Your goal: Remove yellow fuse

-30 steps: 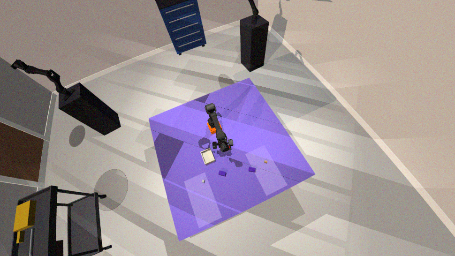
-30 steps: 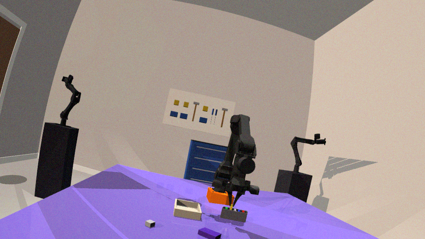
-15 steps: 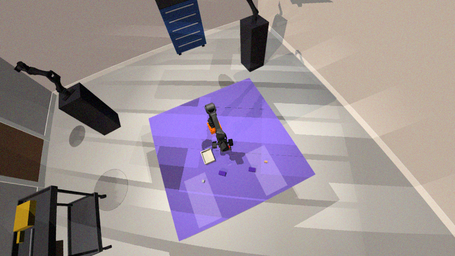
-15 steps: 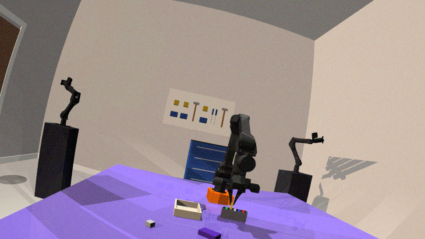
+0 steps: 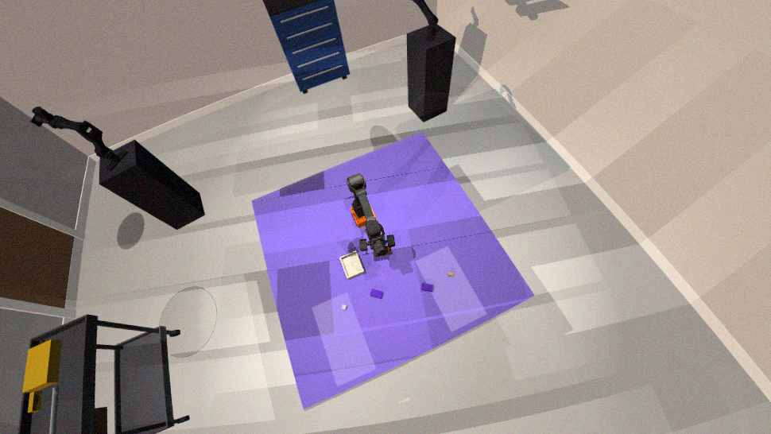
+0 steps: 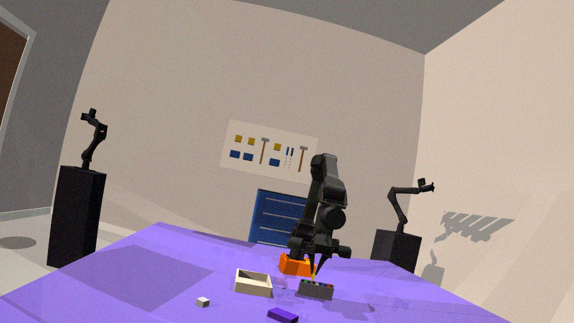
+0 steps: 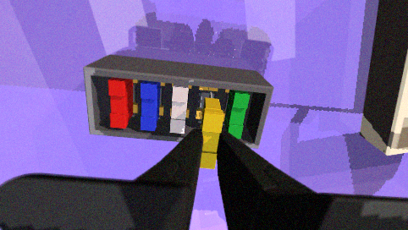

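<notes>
Right now my gripper tip is 1 cm past the cream tray, 17 cm to the left of it and 6 cm above it. From my gripper tip the other things lie so: yellow fuse: 1 cm below; then grey cube: 17 cm ahead, 32 cm to the right, 6 cm below; then tan piece: 32 cm ahead, 27 cm to the left, 6 cm below.
</notes>
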